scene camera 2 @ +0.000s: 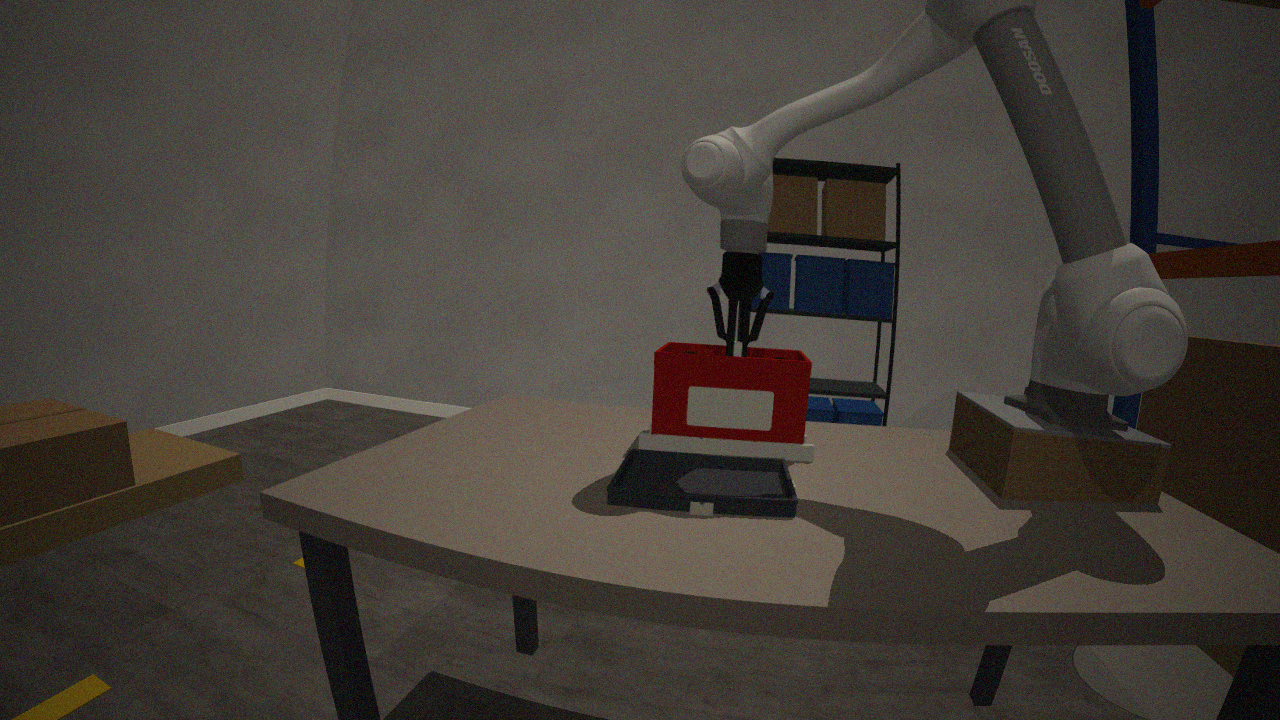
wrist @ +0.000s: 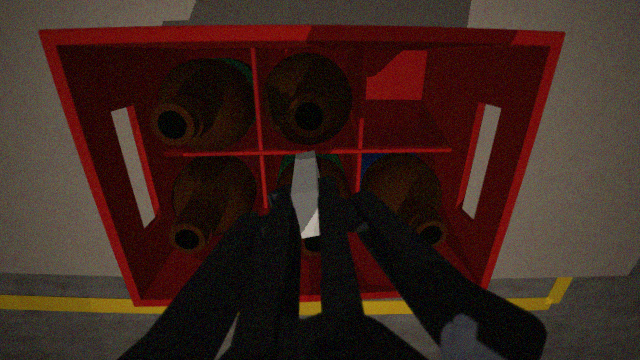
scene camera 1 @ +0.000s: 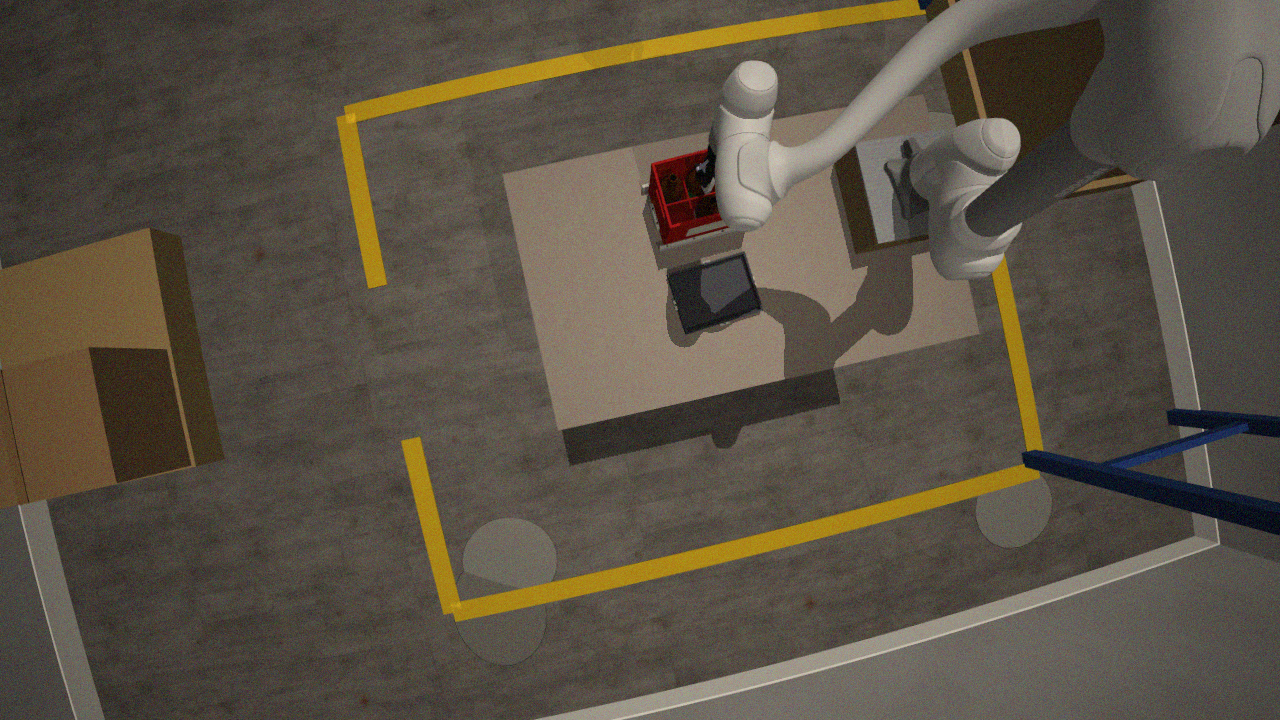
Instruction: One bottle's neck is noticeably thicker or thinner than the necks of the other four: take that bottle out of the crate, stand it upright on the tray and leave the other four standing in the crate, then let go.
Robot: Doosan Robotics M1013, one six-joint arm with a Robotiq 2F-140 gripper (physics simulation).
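Places are measured from the arm's base along level axes (x ahead, y left, z up), in centimetres.
Where they show: gripper, fingertip midpoint: (wrist: 308, 169) (scene camera 1: 705, 189); arm's base, link origin: (scene camera 2: 1062, 415) (scene camera 1: 918, 183).
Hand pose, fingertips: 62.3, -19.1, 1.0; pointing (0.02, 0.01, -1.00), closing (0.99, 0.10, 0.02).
Observation:
Each offset is from my fingertips to the top centre of the thing, as dx, dy, dz. "*": to the spot under its first point. Level surfaces: height alone.
The red crate @(+0.3, +0.5, +5.3) (scene camera 1: 664, 214) (scene camera 2: 666, 394) (wrist: 175, 35) holds five brown bottles. In the wrist view, the upper-left bottle @(-7.8, +5.3, +4.1) (wrist: 227, 110) has a wider mouth and neck than the others. The upper-middle bottle @(+0.5, +5.0, +4.1) (wrist: 295, 75), lower-left bottle @(-9.1, -2.8, +4.1) (wrist: 215, 187) and lower-right bottle @(+8.6, -4.7, +4.1) (wrist: 405, 180) have similar, narrower mouths. The lower-middle bottle @(* +2.4, -1.4, -3.4) (wrist: 335, 167) is largely hidden behind the fingers. The upper-right compartment is empty. My gripper (scene camera 2: 737, 347) (wrist: 308, 169) is shut with nothing between its fingers, its tips at the crate's top, over the lower-middle compartment. The dark tray @(* +12.8, +27.3, -11.7) (scene camera 1: 691, 300) (scene camera 2: 646, 476) holds no bottle.
Crate and tray stand close together on the table @(dz -12.2) (scene camera 1: 608, 358) (scene camera 2: 447, 501), the tray at the crate's labelled long side. The arm's base stands on a box (scene camera 1: 859, 219) (scene camera 2: 1065, 465) to the right. A shelf unit (scene camera 2: 896, 295) stands behind.

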